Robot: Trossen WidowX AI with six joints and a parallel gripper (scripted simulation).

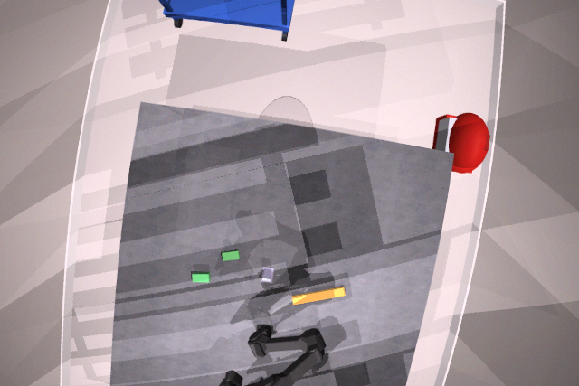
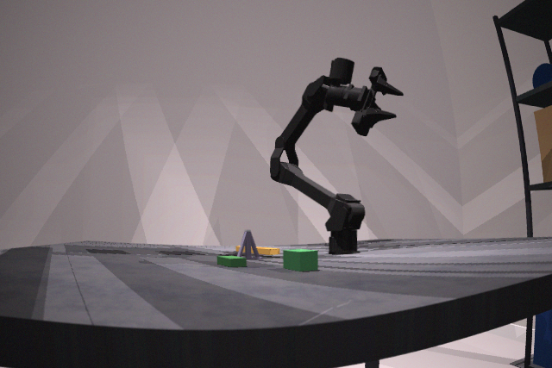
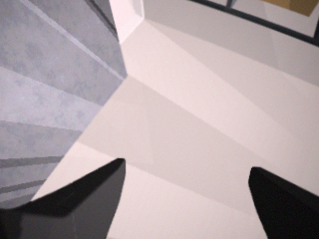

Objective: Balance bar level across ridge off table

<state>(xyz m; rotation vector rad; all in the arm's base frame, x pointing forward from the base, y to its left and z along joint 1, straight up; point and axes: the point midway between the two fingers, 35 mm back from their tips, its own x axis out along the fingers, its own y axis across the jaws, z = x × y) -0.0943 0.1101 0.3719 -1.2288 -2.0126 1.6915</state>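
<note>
My gripper tip is 31 cm short of the bar, 32 cm to the left of it and 35 cm above it.
</note>
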